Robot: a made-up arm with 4 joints. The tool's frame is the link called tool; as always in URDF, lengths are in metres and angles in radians. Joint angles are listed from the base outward.
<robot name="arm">
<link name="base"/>
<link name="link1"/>
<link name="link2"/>
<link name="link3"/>
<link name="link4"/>
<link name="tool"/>
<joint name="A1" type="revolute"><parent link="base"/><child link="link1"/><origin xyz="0.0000 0.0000 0.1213" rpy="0.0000 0.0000 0.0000"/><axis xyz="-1 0 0"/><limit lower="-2.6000" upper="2.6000"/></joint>
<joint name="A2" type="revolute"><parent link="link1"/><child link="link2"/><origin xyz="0.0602 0.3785 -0.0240" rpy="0.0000 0.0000 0.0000"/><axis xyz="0 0 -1"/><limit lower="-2.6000" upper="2.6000"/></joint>
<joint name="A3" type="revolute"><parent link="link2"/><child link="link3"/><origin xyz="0.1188 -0.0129 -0.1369" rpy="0.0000 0.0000 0.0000"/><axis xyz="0 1 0"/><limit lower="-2.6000" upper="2.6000"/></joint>
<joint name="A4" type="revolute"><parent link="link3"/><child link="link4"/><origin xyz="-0.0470 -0.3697 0.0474" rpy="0.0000 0.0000 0.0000"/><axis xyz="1 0 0"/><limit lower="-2.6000" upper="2.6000"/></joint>
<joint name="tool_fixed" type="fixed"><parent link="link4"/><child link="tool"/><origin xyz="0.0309 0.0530 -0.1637" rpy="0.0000 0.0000 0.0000"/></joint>
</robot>
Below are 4 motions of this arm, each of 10 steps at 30 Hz.
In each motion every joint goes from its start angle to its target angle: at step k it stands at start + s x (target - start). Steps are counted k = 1, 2, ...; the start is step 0. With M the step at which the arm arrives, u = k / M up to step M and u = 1 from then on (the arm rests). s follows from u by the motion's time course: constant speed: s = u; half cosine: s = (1 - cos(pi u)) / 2; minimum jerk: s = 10 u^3 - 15 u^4 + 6 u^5.
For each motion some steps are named. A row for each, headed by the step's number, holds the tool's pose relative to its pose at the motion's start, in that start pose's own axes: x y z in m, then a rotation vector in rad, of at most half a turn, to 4 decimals.
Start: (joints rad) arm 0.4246 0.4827 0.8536 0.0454
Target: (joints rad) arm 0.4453 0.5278 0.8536 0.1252
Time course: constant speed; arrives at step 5
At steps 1, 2, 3, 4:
1: -0.0013 0.0015 -0.0012 0.0204 -0.0024 -0.0086
2: -0.0027 0.0030 -0.0023 0.0407 -0.0050 -0.0171
3: -0.0039 0.0045 -0.0033 0.0611 -0.0077 -0.0255
4: -0.0051 0.0060 -0.0043 0.0815 -0.0106 -0.0340

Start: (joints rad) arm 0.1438 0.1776 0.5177 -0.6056
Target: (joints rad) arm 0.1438 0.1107 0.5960 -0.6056
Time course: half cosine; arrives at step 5
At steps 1, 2, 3, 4, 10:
1: 0.0015 -0.0006 0.0014 -0.0032 0.0030 0.0088
2: 0.0055 -0.0021 0.0051 -0.0117 0.0109 0.0318
3: 0.0104 -0.0040 0.0098 -0.0226 0.0208 0.0600
4: 0.0144 -0.0055 0.0136 -0.0318 0.0289 0.0826
10: 0.0159 -0.0061 0.0151 -0.0354 0.0320 0.0913

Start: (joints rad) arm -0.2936 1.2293 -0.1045 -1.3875
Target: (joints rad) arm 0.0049 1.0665 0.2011 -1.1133
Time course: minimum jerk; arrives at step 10
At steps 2, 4, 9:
2: 0.0074 0.0047 0.0003 0.0109 -0.0095 0.0033
4: 0.0405 0.0235 0.0028 0.0559 -0.0502 0.0203
9: 0.1230 0.0550 0.0155 0.1429 -0.1362 0.0784

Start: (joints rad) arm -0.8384 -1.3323 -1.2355 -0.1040
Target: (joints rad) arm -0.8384 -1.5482 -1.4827 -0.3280
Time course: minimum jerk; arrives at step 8
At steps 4, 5, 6, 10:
4: 0.0279 0.0127 -0.0388 -0.0078 -0.1265 0.0091
5: 0.0407 0.0200 -0.0550 -0.0099 -0.1826 0.0045
6: 0.0504 0.0262 -0.0669 -0.0109 -0.2247 -0.0026
10: 0.0563 0.0302 -0.0738 -0.0112 -0.2498 -0.0083

